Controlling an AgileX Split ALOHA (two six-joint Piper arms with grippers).
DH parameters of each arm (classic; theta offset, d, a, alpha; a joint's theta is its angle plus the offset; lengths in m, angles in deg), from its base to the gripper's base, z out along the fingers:
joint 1: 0 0.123 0 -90
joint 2: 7.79 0 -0.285 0
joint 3: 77.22 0 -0.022 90
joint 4: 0 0.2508 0 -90
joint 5: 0 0 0.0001 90
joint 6: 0 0.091 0 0
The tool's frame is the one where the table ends.
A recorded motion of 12 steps. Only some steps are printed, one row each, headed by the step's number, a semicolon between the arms.
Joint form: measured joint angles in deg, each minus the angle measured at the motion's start. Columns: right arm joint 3, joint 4, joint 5, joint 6, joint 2, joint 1; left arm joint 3, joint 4, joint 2, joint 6, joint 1, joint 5.
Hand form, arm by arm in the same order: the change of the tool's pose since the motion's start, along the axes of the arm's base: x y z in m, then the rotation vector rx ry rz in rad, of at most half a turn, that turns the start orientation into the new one. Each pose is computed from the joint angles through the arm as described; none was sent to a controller.
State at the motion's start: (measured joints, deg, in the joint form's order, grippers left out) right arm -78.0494 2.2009 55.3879 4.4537 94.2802 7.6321; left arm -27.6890 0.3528 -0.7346 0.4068 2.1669 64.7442
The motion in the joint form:
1: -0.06 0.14 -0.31 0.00 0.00 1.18; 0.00 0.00 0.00 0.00 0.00 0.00
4: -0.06 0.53 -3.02 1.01 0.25 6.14; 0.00 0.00 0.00 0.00 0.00 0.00
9: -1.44 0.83 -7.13 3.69 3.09 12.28; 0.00 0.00 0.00 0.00 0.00 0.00
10: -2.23 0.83 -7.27 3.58 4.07 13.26; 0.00 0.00 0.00 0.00 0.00 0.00
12: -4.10 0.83 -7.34 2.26 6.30 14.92; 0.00 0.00 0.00 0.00 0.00 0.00
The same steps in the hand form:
1: -0.0005 0.0073 0.0005 0.0033 -0.0061 0.0199; 0.0000 0.0000 0.0000 0.0000 0.0000 0.0000
4: -0.0023 0.0381 0.0008 0.0248 -0.0449 0.0871; 0.0000 0.0000 0.0000 0.0000 0.0000 0.0000
9: 0.0021 0.0798 -0.0070 0.0624 -0.0807 0.1478; 0.0000 0.0000 0.0000 0.0000 0.0000 0.0000
10: 0.0041 0.0873 -0.0091 0.0620 -0.0797 0.1664; 0.0000 0.0000 0.0000 0.0000 0.0000 0.0000
12: 0.0092 0.1011 -0.0142 0.0522 -0.0774 0.2160; 0.0000 0.0000 0.0000 0.0000 0.0000 0.0000

